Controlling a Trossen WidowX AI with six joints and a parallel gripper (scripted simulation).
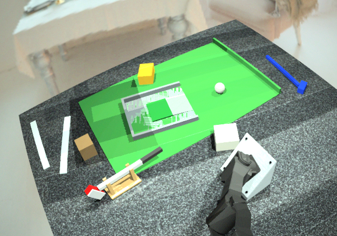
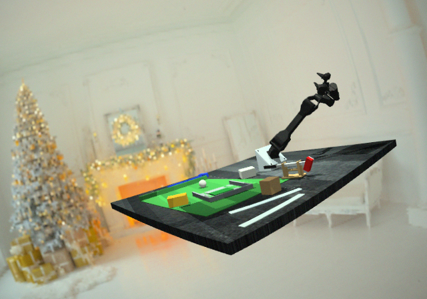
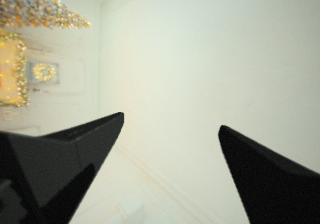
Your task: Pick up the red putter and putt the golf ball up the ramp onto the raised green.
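My gripper tip is 65 cm short of the red putter, 31 cm to the right of it and 42 cm above it. The rest, counted from my gripper tip: white golf ball: 90 cm ahead, 17 cm to the right, 46 cm below; then white cube: 67 cm ahead, 7 cm to the right, 46 cm below; then wooden putter stand: 65 cm ahead, 32 cm to the left, 44 cm below.
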